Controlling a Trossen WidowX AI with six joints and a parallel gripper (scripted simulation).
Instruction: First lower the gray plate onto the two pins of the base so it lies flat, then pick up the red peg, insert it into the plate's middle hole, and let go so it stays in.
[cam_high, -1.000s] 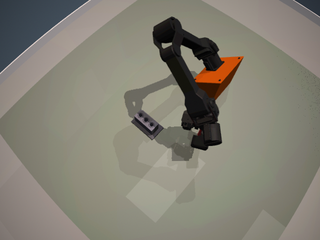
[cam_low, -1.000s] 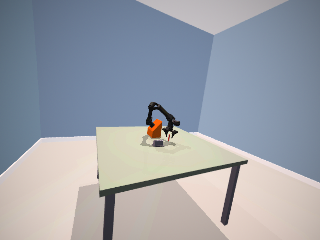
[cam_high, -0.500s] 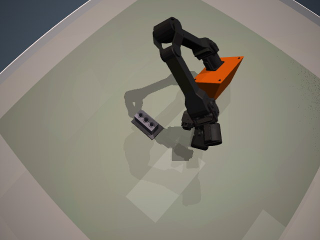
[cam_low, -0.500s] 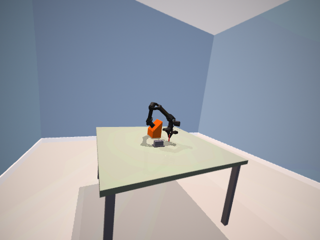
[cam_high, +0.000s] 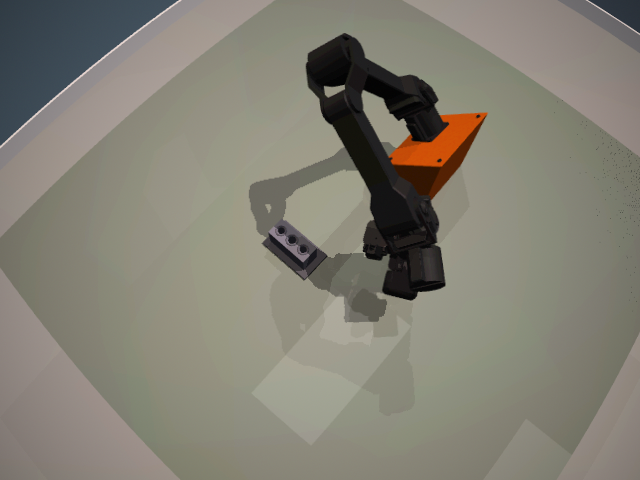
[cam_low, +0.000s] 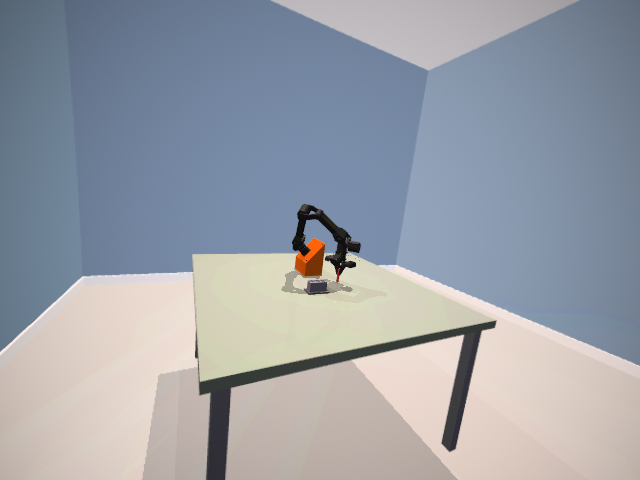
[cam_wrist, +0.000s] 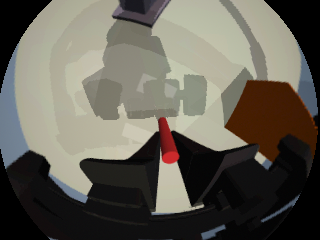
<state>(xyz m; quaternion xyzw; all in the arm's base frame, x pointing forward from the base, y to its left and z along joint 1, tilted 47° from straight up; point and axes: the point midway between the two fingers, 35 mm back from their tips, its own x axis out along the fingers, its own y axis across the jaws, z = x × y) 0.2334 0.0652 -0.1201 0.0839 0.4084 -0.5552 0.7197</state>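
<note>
The gray plate is 180 mm to the right of my gripper tip and 120 mm ahead of it. Round my gripper tip: base (180 mm to the right, 120 mm ahead, 40 mm below); red peg (right at my gripper tip).
</note>
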